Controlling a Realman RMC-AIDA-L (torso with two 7-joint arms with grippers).
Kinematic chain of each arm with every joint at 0, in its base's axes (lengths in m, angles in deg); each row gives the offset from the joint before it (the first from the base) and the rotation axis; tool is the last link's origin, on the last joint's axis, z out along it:
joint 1: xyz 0 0 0.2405 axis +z
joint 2: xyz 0 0 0 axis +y
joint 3: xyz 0 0 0.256 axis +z
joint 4: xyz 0 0 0 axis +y
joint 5: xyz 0 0 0.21 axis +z
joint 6: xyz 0 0 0 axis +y
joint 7: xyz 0 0 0.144 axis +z
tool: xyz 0 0 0
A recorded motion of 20 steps. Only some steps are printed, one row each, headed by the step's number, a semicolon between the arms.
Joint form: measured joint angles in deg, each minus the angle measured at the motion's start. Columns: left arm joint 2, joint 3, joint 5, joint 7, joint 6, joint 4, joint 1; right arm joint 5, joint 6, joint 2, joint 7, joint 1, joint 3, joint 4.
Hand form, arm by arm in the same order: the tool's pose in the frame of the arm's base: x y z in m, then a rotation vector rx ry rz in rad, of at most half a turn. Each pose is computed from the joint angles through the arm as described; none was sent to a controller.
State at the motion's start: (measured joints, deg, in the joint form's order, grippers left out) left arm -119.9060 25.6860 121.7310 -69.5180 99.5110 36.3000 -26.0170; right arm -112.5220 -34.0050 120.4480 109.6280 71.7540 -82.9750 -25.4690
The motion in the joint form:
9: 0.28 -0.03 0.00 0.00 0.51 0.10 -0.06; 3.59 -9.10 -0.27 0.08 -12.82 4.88 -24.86
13: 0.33 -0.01 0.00 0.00 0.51 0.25 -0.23; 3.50 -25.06 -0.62 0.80 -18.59 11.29 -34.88
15: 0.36 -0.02 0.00 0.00 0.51 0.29 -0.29; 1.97 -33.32 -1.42 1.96 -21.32 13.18 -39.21
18: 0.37 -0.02 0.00 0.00 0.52 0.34 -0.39; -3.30 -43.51 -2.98 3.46 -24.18 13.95 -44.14
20: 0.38 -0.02 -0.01 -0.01 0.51 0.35 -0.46; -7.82 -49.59 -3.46 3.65 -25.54 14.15 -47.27
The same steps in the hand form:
9: -0.2901 0.2870 0.0121 -2.6953 -0.5730 -0.8178; 0.0005 0.4593 -0.0408 -2.5556 0.1494 0.5055
13: -0.2894 0.2882 0.0128 -2.6966 -0.5661 -0.8151; 0.0108 0.4350 -0.0084 -2.6693 0.1412 0.5857
15: -0.2892 0.2886 0.0132 -2.6967 -0.5639 -0.8142; 0.0244 0.4212 0.0051 -2.7408 0.1275 0.5450
18: -0.2888 0.2892 0.0134 -2.6975 -0.5606 -0.8138; 0.0494 0.4045 0.0173 -2.8351 0.0926 0.3595
20: -0.2884 0.2896 0.0135 -2.6978 -0.5590 -0.8139; 0.0646 0.3939 0.0225 -2.8835 0.0578 0.2061

